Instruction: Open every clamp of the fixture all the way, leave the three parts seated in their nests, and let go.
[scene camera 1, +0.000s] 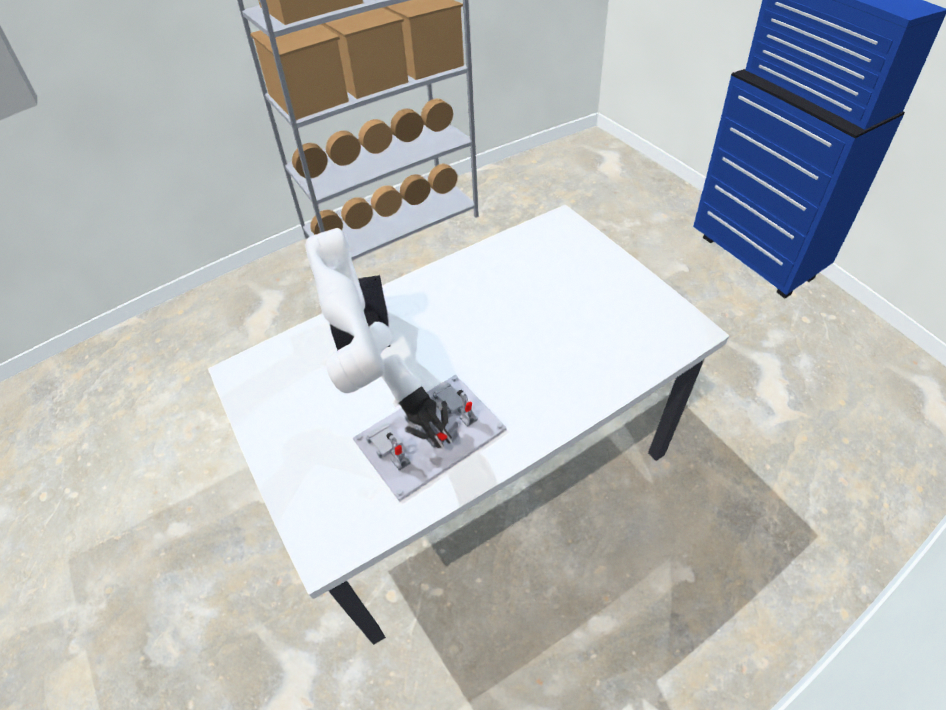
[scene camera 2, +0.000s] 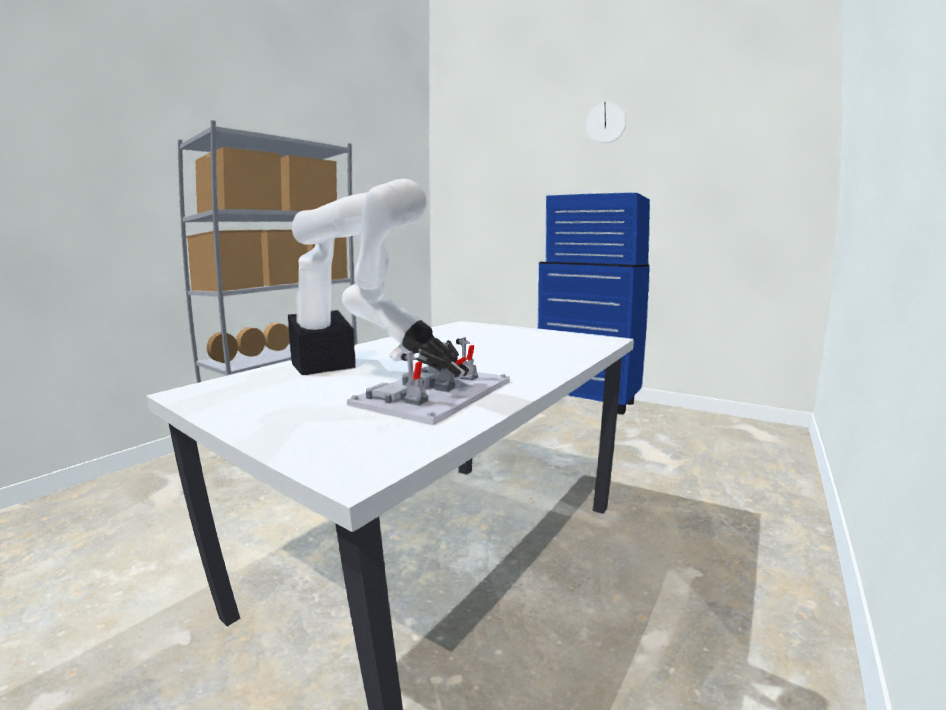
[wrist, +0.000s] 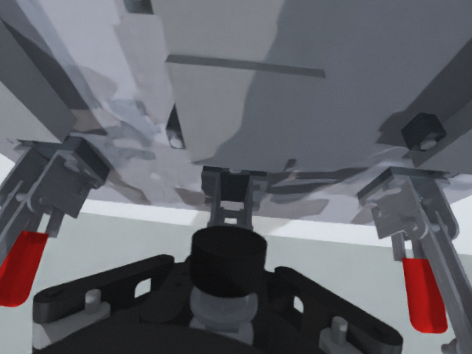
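Where they show: gripper, between the fingertips: (scene camera 1: 446, 445) (scene camera 2: 465, 374); arm's base, origin of its link: (scene camera 2: 315, 323).
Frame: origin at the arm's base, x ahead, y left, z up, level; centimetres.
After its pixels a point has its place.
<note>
The fixture plate (scene camera 1: 404, 485) {x 50.8, y -24.1, z -11.8 cm} (scene camera 2: 452, 400) {x 51.7, y -16.4, z -11.8 cm} lies on the table with three clamps. My gripper (scene camera 1: 444, 435) {x 52.1, y -9.9, z -7.5 cm} (scene camera 2: 461, 368) {x 52.1, y -9.9, z -7.5 cm} is shut on the middle clamp's red handle, low over the plate's front side; its fingertips are hidden in the wrist view. The middle clamp's black-capped arm (wrist: 229, 260) stands up close in front of the wrist camera. The left clamp's red handle (scene camera 1: 398, 450) {x 46.1, y -20.6, z -4.1 cm} (scene camera 2: 417, 370) {x 46.0, y -21.1, z -4.5 cm} and the right clamp's red handle (scene camera 1: 468, 406) {x 49.3, y 0.8, z -3.8 cm} (scene camera 2: 470, 352) {x 48.9, y 0.7, z -5.0 cm} stand up, with their arms raised. The left part (scene camera 1: 379, 441) {x 37.2, y -20.7, z -9.7 cm} (scene camera 2: 385, 391) {x 38.4, y -22.0, z -9.7 cm} and right part (scene camera 1: 450, 395) {x 39.6, y 2.9, z -10.2 cm} lie in their nests. The middle part (wrist: 215, 105) {x 39.3, y -9.2, z -9.2 cm} also looks seated.
The outer clamps stand close on both sides of the gripper, with red handles (wrist: 22, 270) {x 45.4, y -19.6, z -4.5 cm} (wrist: 425, 295) {x 48.1, y 1.1, z -5.1 cm} at the wrist view's edges. The white table (scene camera 1: 565, 305) {x 38.8, y 54.3, z -13.3 cm} (scene camera 2: 267, 427) {x 22.8, y -42.7, z -13.3 cm} carries the fixture near its front edge. A shelf rack and a blue tool cabinet (scene camera 1: 794, 168) (scene camera 2: 594, 290) stand beyond the table.
</note>
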